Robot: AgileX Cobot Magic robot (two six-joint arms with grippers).
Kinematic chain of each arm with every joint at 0, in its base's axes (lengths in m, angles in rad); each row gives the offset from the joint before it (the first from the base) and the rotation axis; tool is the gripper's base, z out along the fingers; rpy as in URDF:
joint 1: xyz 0 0 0.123 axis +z
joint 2: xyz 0 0 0 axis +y
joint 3: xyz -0.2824 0 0.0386 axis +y
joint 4: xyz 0.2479 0 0.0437 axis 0.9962 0 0.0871
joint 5: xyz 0 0 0 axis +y
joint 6: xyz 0.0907 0 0.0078 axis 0.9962 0 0.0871
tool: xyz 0 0 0 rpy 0 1.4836 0
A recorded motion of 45 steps. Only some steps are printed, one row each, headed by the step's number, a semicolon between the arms.
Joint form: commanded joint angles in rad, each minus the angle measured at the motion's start. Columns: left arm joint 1, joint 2, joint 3, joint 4, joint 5, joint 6; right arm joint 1, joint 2, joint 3, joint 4, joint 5, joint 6.
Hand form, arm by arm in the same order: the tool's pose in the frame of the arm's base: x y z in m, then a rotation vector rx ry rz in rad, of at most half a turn. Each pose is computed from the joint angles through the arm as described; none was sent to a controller.
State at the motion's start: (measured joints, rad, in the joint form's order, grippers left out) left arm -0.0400 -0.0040 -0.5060 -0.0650 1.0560 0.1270; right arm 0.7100 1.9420 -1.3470 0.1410 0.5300 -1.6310
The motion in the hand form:
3: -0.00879 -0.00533 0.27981 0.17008 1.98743 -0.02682; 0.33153 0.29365 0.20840 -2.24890 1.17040 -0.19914
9: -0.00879 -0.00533 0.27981 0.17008 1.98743 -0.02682; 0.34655 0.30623 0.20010 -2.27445 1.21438 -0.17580
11: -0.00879 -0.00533 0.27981 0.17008 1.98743 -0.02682; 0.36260 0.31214 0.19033 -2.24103 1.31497 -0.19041
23: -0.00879 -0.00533 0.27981 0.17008 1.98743 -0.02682; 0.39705 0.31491 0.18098 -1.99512 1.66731 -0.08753
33: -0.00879 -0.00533 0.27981 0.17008 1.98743 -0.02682; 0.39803 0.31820 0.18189 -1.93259 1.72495 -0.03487
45: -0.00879 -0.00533 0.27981 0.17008 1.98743 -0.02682; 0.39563 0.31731 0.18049 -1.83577 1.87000 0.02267
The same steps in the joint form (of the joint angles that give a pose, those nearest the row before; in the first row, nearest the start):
3: 0.0020 -0.0210 0.0020 -0.0070 -0.0140 0.0020; -0.0010 0.0570 -0.1490 0.0080 0.0160 0.0550
9: 0.0020 -0.0210 0.0020 -0.0070 -0.0140 0.0020; -0.0010 0.1440 -0.2700 -0.0130 0.0940 0.0970
11: 0.0020 -0.0210 0.0020 -0.0070 -0.0140 0.0020; -0.0070 0.2160 -0.3590 -0.0740 0.1230 0.2120
23: 0.0020 -0.0210 0.0020 -0.0070 -0.0140 0.0020; -0.0480 0.3410 -0.5510 -0.0700 0.2020 0.5040
33: 0.0020 -0.0210 0.0020 -0.0070 -0.0140 0.0020; -0.0480 0.3510 -0.5720 -0.0380 0.2090 0.5520
45: 0.0020 -0.0210 0.0020 -0.0070 -0.0140 0.0020; -0.0470 0.3510 -0.5720 -0.0370 0.2400 0.6860

